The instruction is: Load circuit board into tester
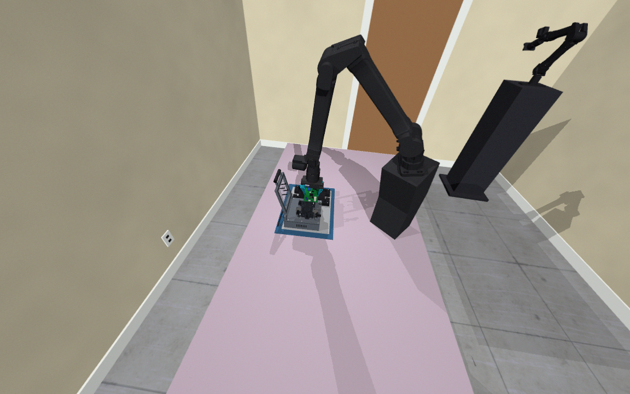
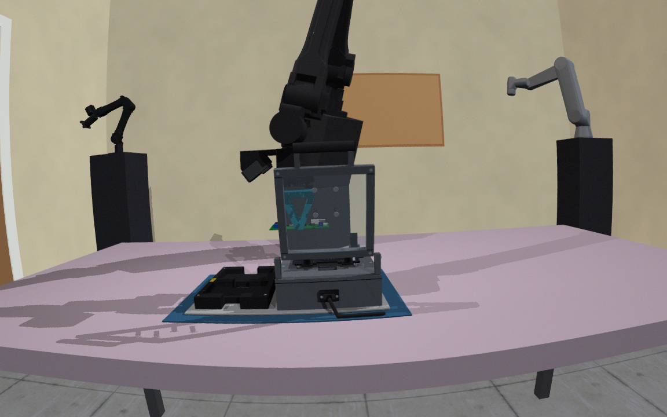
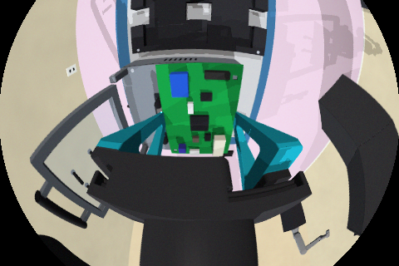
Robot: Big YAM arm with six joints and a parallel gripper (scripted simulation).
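Right now my hand is 60 mm to the right of the pin plate, 60 mm above it and 20 mm short of it. Round my hand: lid (140 mm ahead, 60 mm to the left, 50 mm above); then green circuit board (right at my hand).
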